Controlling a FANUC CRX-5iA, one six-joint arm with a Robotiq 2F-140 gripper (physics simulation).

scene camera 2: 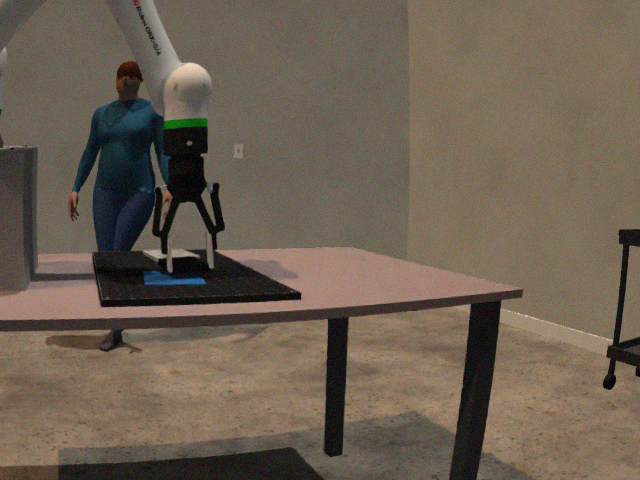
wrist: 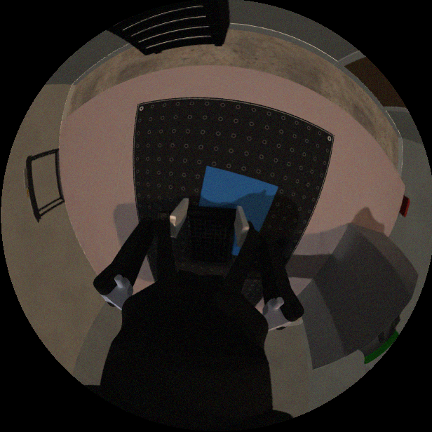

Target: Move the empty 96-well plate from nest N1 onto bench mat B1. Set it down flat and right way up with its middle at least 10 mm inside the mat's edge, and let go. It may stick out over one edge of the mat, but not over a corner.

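Frame: origin at the arm's base, x left, y ahead, z down, level; millimetres.
Where they show: gripper, fingertip midpoint: point(scene camera 2: 190, 269).
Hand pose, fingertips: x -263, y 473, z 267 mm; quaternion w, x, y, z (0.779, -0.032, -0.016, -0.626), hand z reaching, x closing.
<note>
Each offset is from my fingertips to the top centre of the thing. "spot": to the spot under its first point. Level surfaces: height alone.
The black 96-well plate {dx +61, dy +8, dz -10 mm} point(scene camera 2: 189, 265) point(wrist: 212, 241) is held level between the fingertips. My gripper point(scene camera 2: 190, 258) point(wrist: 211, 209) points straight down and is shut on it. The blue bench mat {dz +19 mm} point(scene camera 2: 174, 279) point(wrist: 235, 187) lies flat on the black board. In the wrist view the plate and fingers cover the mat's lower left part, and the mat shows above and to the right of them. In the scene view the plate is low, at the mat's far edge. A gap below the plate cannot be made out. A pale nest {spot: dx +326, dy +33, dz +9 mm} point(scene camera 2: 154, 254) shows behind the fingers.
The black perforated board {dz +21 mm} point(scene camera 2: 242, 289) point(wrist: 170, 135) lies on the pink table {dz +34 mm} point(scene camera 2: 403, 284) point(wrist: 95, 150). A grey block point(scene camera 2: 15, 217) point(wrist: 370, 280) stands beside the board. A person point(scene camera 2: 124, 144) stands behind the table. A dark cart point(scene camera 2: 624, 294) is at the far right.
</note>
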